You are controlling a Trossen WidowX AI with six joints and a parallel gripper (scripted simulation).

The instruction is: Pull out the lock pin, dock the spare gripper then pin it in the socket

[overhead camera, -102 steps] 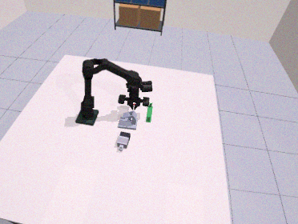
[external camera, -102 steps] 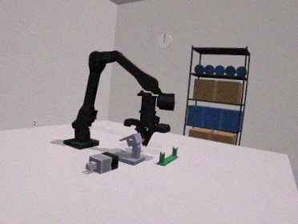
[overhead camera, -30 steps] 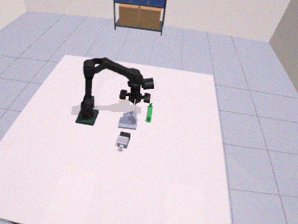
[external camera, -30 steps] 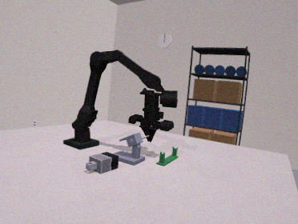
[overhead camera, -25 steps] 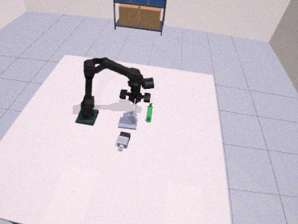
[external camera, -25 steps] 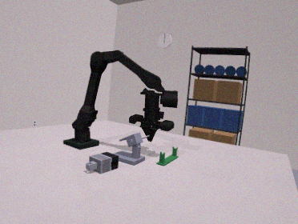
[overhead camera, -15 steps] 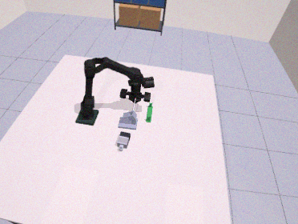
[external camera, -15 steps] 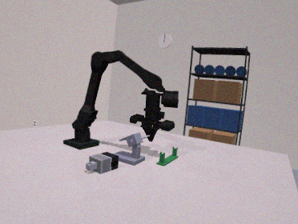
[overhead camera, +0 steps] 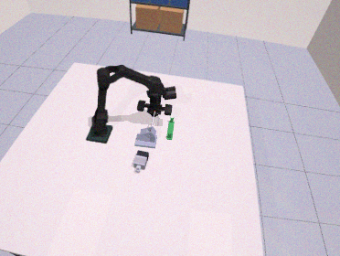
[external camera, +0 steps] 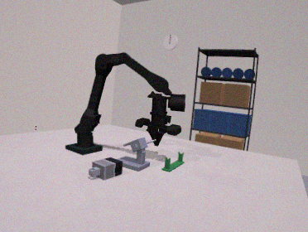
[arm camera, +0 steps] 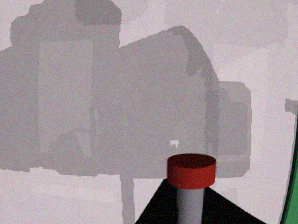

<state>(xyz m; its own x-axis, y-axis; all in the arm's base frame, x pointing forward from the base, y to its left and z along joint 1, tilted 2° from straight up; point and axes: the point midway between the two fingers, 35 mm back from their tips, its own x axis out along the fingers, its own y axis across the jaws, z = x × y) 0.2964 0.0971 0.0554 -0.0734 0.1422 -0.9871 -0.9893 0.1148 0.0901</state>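
Right now my gripper tip is 100 mm short of the green cradle, 50 mm to the left of it and 30 mm above it. The rest, counted from my gripper tip: grey mount 140 mm to the right, 30 mm behind; then spare gripper 290 mm to the right, 60 mm behind, 30 mm below.
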